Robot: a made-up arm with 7 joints.
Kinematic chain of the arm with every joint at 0, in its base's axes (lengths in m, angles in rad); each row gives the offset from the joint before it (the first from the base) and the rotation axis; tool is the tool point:
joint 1: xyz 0 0.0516 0 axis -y
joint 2: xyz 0 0.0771 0 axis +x
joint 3: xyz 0 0 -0.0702 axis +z
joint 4: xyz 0 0 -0.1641 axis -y
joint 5: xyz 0 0 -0.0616 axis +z
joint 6: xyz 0 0 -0.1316 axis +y
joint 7: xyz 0 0 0 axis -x
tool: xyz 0 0 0
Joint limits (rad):
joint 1: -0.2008..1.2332
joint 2: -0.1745..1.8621
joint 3: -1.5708..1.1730
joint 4: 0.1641..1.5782
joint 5: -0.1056..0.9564
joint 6: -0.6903..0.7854
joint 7: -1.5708..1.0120
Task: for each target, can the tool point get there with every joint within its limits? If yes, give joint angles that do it. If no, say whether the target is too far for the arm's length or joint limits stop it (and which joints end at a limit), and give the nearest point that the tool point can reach.
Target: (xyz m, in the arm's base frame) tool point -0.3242 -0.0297 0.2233
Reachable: no: joint limits stop it (at a limit: joint 1, joint 2, joint 3, joint 4) | nearest point -0.1993 0.3006 0.1493 | short by 0.361 m
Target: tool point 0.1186 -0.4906 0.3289
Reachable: no: too far | nearest point 0.2208 -0.0768 0.0244 | short by 0.524 m
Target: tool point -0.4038 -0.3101 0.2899
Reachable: no: too far | nearest point -0.0391 -0.1020 -0.1919 | short by 0.639 m
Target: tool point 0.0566 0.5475 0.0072
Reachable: yes | joints -0.0044 1.6120 -0.1720 0.3018 0.5728 0.0112 0.1768
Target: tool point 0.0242 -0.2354 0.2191
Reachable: no: joint limits stop it (at a limit: joint 1, joint 2, joint 4) | nearest point 0.2214 -0.0760 0.0257 | short by 0.319 m
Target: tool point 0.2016 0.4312 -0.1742
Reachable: yes | joints 0.5554 1.1072 -0.8597 0.6817 0.4306 0.5997 0.3045
